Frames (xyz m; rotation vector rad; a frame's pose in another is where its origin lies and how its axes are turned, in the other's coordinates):
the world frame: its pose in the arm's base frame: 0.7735 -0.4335 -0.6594 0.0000 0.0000 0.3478
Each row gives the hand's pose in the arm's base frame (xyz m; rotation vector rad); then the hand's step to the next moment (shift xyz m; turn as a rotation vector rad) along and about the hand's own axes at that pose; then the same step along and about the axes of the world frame.
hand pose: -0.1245 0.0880 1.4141 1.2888 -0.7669 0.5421
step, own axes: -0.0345 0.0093 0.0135 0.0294 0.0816 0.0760
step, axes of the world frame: -0.0330 0.0022 -0.0191 -0.0730 -0.0357 0.0819
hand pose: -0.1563 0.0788 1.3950 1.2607 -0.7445 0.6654
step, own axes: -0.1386 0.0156 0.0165 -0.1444 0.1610 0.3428
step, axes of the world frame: -0.0980 0.0159 -0.0993 -0.3481 -0.2059 0.0268
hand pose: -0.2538 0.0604 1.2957 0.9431 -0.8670 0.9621
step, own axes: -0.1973 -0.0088 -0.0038 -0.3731 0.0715 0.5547
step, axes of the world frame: -0.0701 -0.0304 -0.1822 -0.4713 -0.4613 -0.1308
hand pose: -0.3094 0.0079 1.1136 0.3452 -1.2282 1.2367
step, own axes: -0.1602 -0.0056 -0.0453 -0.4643 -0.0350 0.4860
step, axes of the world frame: 0.0331 -0.0656 -0.1495 -0.3517 -0.5408 -0.1920
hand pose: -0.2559 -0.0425 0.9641 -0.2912 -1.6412 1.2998
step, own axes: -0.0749 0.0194 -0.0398 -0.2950 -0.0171 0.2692
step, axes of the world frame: 0.0507 -0.0394 -0.0588 -0.1868 -0.3292 -0.1285
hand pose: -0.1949 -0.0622 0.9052 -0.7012 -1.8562 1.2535
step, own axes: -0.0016 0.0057 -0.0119 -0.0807 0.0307 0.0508
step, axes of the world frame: 0.0126 0.0027 -0.0032 -0.0242 -0.0739 -0.0632
